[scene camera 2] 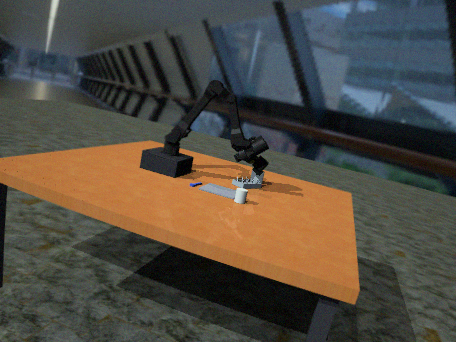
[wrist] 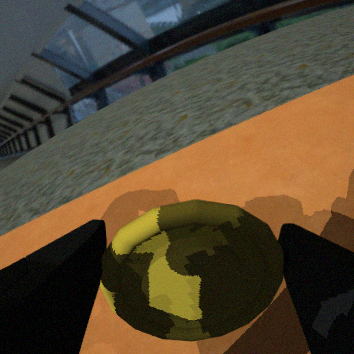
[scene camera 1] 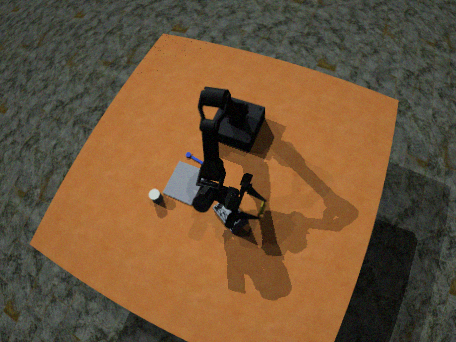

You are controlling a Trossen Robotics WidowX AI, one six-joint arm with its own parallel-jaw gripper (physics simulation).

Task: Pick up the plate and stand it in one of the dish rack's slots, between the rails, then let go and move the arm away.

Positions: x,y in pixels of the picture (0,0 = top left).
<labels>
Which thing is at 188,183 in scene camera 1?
A grey mat.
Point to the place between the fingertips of my gripper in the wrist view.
At 194,235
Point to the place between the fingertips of my gripper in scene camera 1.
At 263,210
</labels>
